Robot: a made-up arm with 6 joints.
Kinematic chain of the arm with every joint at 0, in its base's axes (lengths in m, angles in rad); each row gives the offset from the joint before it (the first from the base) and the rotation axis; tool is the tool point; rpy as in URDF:
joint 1: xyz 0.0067 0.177 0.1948 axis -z
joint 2: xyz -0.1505 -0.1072 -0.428 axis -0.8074 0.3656 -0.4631
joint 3: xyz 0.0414 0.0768 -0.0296 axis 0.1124 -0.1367 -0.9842
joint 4: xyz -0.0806 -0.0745 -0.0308 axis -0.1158 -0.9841 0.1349
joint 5: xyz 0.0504 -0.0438 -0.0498 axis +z
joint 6: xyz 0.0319 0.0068 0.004 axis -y
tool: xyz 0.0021 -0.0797 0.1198 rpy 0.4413 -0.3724 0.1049
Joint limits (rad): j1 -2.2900..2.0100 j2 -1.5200..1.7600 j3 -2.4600..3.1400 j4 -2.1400..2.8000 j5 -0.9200..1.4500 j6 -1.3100..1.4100
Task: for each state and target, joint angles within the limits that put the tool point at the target. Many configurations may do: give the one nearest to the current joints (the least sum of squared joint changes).
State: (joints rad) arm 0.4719 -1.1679 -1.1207 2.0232 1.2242 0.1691
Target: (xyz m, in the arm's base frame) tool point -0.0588 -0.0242 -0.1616
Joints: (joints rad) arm 0.1413 -0.9654 -1.3522 1.6609 1.0346 0.0422
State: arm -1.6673 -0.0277 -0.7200 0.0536 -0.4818 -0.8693
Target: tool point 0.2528 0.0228 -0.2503
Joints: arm -1.1859 0.1157 -0.2296 -0.0376 -0.7465 -0.8648
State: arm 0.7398 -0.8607 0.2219 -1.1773 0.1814 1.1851
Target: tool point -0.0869 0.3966 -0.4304
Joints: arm 1.4731 -1.1575 0.4904 -1.1845 0.7159 1.4100
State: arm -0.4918 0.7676 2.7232 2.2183 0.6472 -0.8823
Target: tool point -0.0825 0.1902 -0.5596
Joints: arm -0.5132 1.0793 1.9544 2.7194 0.1834 -0.5915
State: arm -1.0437 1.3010 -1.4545 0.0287 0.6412 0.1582
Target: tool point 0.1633 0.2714 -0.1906
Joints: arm -2.0174 1.1712 -1.0825 0.6404 0.4395 0.2413
